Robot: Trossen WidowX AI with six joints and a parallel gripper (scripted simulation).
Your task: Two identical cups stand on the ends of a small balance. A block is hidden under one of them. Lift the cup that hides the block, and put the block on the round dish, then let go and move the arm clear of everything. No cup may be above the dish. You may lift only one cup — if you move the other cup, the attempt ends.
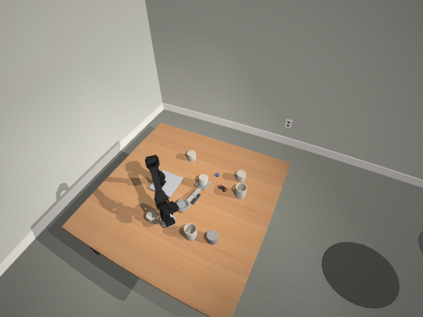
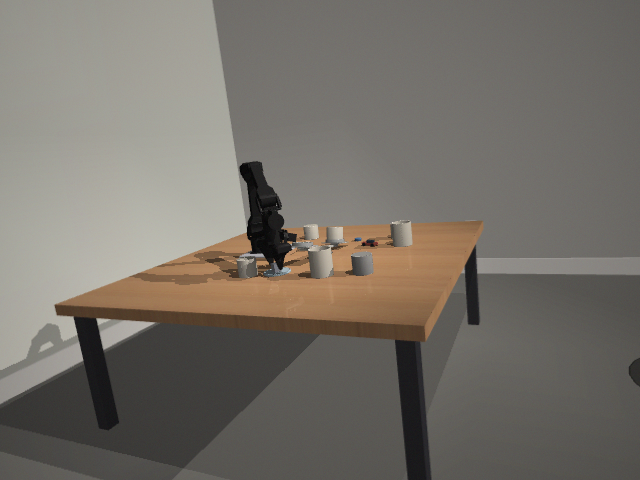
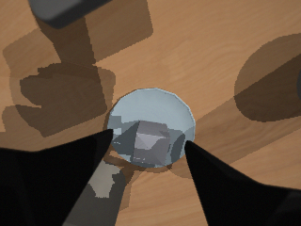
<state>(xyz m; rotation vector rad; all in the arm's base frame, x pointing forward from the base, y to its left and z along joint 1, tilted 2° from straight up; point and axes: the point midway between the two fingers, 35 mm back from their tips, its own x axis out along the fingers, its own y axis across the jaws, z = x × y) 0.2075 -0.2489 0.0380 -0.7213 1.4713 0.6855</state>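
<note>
Now: gripper tip right at the grey block. The rest, counted from my gripper tip: balance (80 mm ahead, 240 mm to the left, 10 mm above); round dish (10 mm below); red toy car (240 mm ahead, 400 mm to the left).
</note>
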